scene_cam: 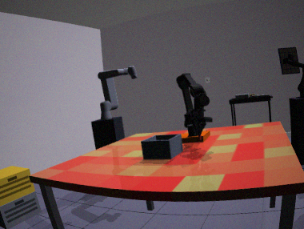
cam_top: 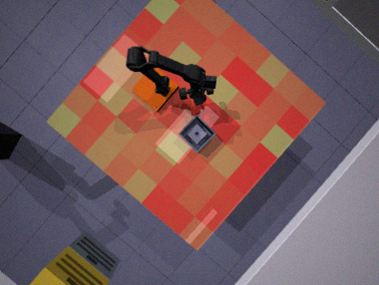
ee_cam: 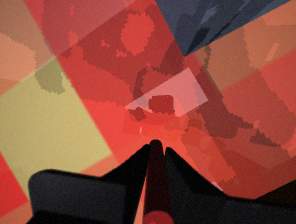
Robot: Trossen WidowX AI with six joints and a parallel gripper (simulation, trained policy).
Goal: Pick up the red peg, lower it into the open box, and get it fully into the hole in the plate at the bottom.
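My gripper tip is 110 mm short of the pale plate, 190 mm to the left of it and 20 mm above it. Round my gripper tip: dark box: 110 mm ahead, 190 mm to the right, 40 mm below; red peg: 10 mm behind, 10 mm to the left, 10 mm above.
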